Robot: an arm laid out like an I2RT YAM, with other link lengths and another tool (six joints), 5 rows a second.
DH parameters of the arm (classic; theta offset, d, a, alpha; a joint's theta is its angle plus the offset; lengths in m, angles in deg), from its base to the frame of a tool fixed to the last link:
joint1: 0 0.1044 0.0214 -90
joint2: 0 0 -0.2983 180
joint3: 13.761 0 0.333 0
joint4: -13.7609 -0.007 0.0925 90
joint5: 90 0.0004 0 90
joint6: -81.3 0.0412 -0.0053 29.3
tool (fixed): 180 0.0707 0 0
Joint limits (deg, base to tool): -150..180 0..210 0..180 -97..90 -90..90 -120..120
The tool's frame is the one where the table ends.
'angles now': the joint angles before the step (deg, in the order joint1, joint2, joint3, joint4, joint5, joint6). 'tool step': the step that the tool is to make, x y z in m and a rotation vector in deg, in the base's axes. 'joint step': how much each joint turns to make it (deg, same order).
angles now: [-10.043 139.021 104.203 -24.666 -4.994 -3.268]
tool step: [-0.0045 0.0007 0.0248 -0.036 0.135 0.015]
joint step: [-0.002 -2.692 -0.005 -2.817 0.042 -0.045]
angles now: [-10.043 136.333 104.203 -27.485 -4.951 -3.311]
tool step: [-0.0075 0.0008 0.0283 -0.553 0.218 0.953]
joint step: [-0.042 -3.140 0.008 -3.365 0.001 -1.157]
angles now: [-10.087 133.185 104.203 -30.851 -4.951 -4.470]
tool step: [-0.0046 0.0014 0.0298 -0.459 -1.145 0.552]
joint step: [0.048 -3.088 -0.017 -1.913 -0.041 -0.564]
